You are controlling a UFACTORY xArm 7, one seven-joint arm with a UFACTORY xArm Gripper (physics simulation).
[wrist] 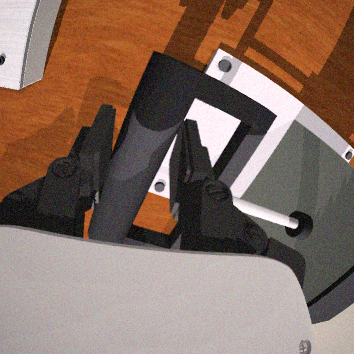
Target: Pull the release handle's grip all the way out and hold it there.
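Observation:
The release handle's dark grip (132, 160) is a thick bar that runs slanting through the middle of the wrist view, with a dark bracket joined to its upper end. My gripper (144, 134) is shut on the grip, one finger on each side of it. A bare pale rod (265, 212) shows between the handle side and a round black collar on the grey-green housing (320, 200). The lower end of the grip is hidden behind the gripper's body.
A white base plate (217, 127) with bolt holes lies under the handle and housing on the wooden table top (30, 125). A pale metal block (17, 40) stands at the upper left. Dark shadows fall across the wood at the top.

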